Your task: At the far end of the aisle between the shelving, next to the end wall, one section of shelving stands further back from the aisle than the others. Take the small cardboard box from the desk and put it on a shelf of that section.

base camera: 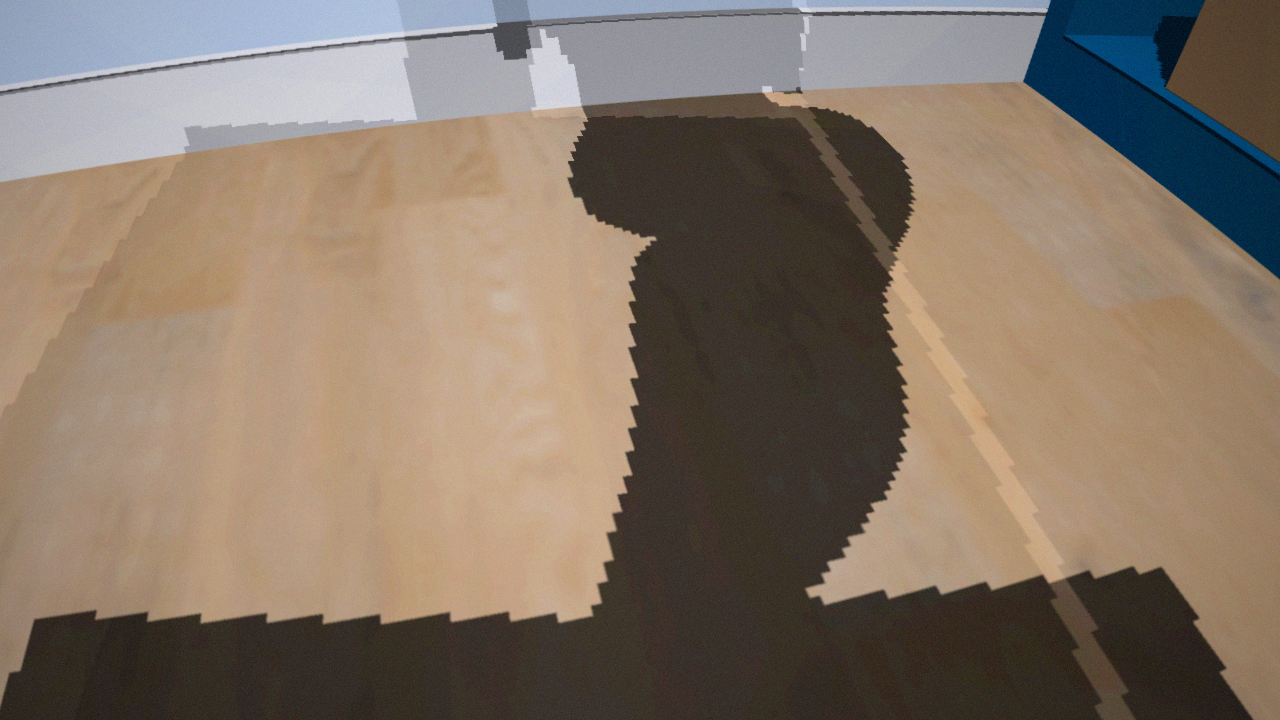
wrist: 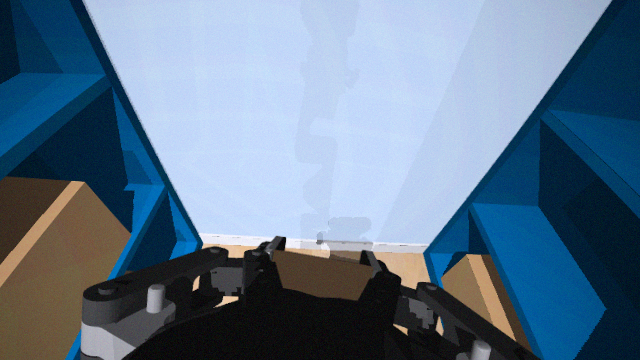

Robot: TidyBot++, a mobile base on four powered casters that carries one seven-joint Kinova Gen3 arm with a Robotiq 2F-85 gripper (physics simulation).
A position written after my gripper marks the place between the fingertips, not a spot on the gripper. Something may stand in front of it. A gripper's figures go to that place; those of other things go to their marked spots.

Scene:
My gripper (wrist: 321,257): 17 cm from the lens. A small cardboard box (wrist: 322,277) is 13 cm from the lens.

